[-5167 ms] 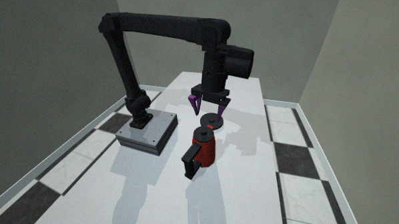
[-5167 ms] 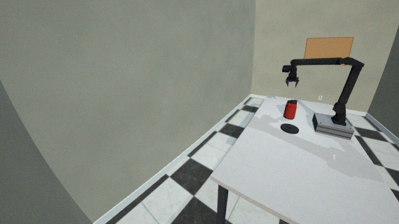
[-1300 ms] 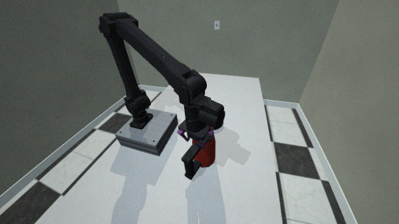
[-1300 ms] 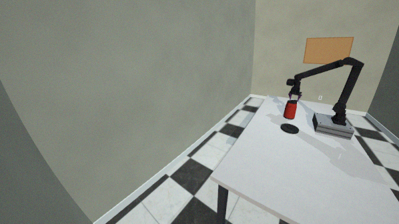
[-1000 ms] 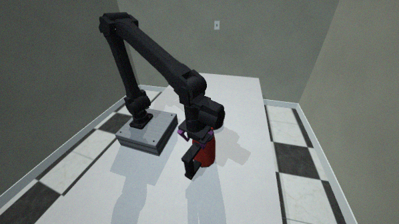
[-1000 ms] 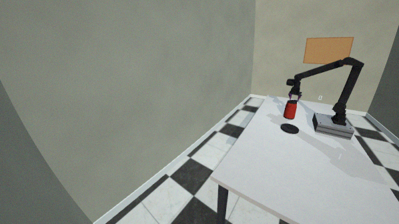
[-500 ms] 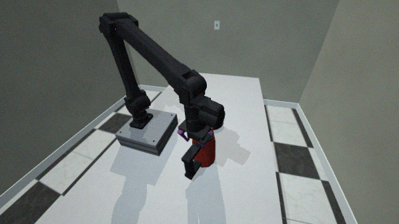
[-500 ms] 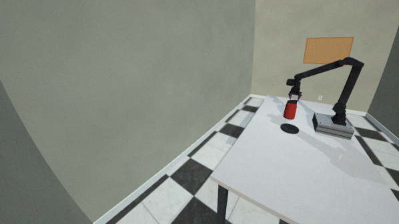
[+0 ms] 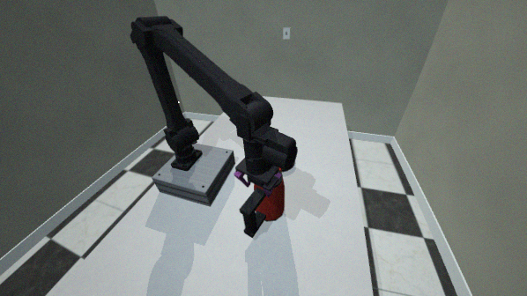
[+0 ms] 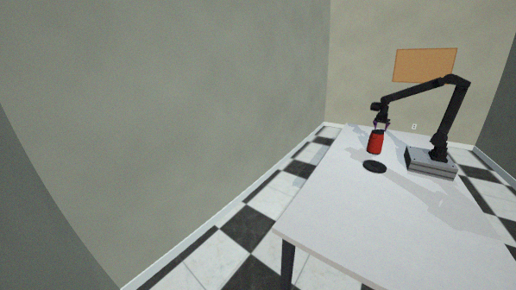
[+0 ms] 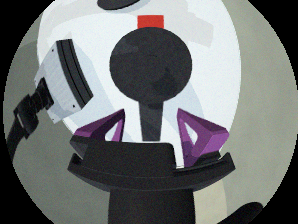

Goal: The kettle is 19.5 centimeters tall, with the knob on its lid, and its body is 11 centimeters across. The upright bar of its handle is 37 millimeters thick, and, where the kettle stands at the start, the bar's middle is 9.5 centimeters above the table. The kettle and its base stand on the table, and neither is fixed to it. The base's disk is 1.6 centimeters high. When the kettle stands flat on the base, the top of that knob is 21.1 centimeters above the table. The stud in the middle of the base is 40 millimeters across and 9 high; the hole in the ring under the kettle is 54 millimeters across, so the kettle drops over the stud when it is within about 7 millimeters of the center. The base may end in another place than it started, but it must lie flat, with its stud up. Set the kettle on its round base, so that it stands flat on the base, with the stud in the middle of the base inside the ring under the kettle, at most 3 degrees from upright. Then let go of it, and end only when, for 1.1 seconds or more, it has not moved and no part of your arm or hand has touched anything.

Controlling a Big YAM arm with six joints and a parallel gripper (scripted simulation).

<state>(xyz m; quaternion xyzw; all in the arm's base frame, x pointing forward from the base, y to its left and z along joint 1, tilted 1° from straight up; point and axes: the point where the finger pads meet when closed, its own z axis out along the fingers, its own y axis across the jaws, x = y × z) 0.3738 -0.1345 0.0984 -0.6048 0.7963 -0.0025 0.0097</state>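
Right now my hand is 1 cm short of the red kettle, 3 cm to the right of it and 8 cm above it. From my hand the other things lie so: round black base 32 cm to the left, 17 cm below.
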